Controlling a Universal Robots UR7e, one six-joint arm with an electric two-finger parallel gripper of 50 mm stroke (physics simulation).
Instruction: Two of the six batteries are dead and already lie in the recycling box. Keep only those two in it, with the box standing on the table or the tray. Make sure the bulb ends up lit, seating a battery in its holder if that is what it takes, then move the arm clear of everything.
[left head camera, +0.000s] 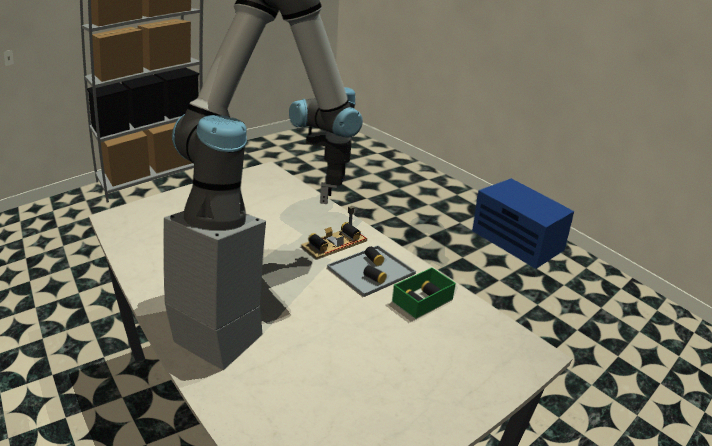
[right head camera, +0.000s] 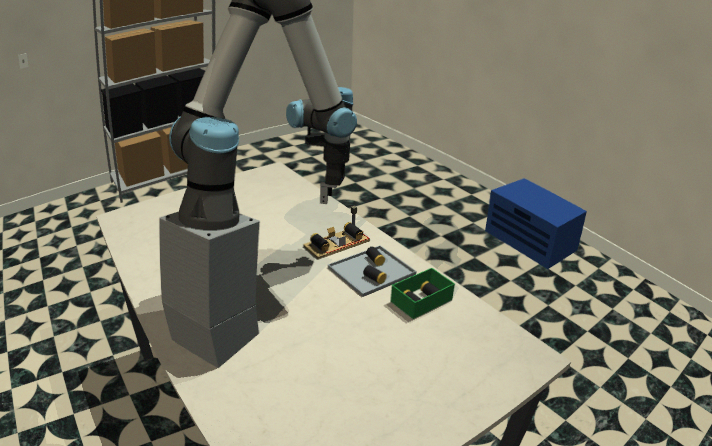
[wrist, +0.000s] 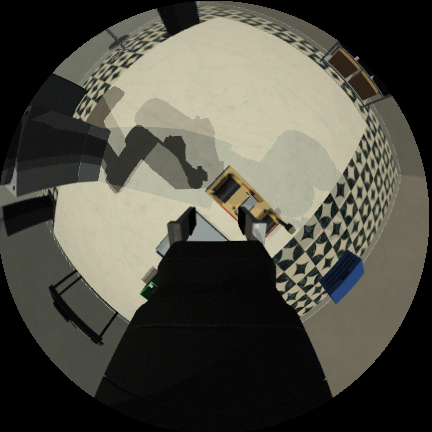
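Note:
My gripper is open and empty, in the air above the table near the battery holder board. On the board one battery lies at the near end and another battery at the far end. The bulb's state is too small to tell. Two batteries lie on the tray. Two batteries lie in the green box, which stands on the table.
A thin dark post stands up at the board's far end. The arm's grey pedestal stands on the table. A blue chest and a shelf rack stand beyond the table.

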